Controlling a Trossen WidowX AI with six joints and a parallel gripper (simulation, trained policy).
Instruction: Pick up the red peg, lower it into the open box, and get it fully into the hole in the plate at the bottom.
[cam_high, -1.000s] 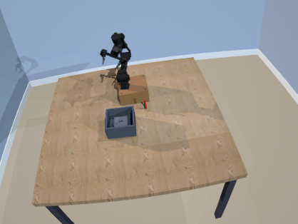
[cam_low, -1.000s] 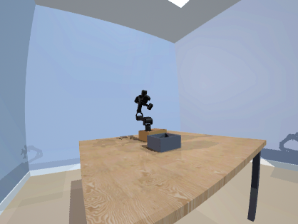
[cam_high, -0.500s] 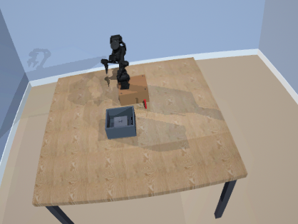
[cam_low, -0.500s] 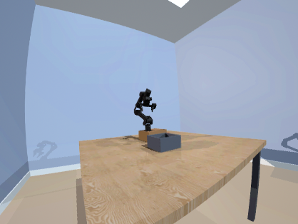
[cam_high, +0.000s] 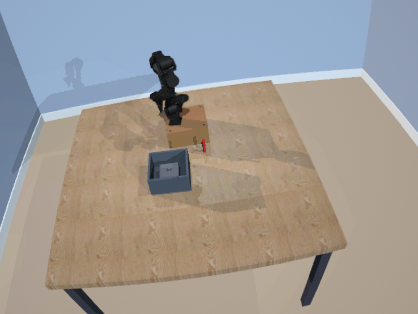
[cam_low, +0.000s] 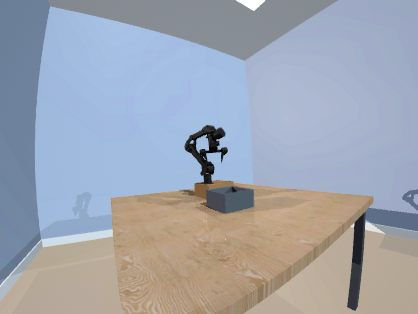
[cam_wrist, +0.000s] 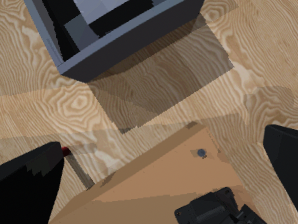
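Right now my gripper tip is 20 cm above the red peg, 15 cm to the right of it and 1 cm short of it. The rest, counted from my gripper tip: grey box (22 cm below, 19 cm ahead); then grey plate (20 cm below, 19 cm ahead).
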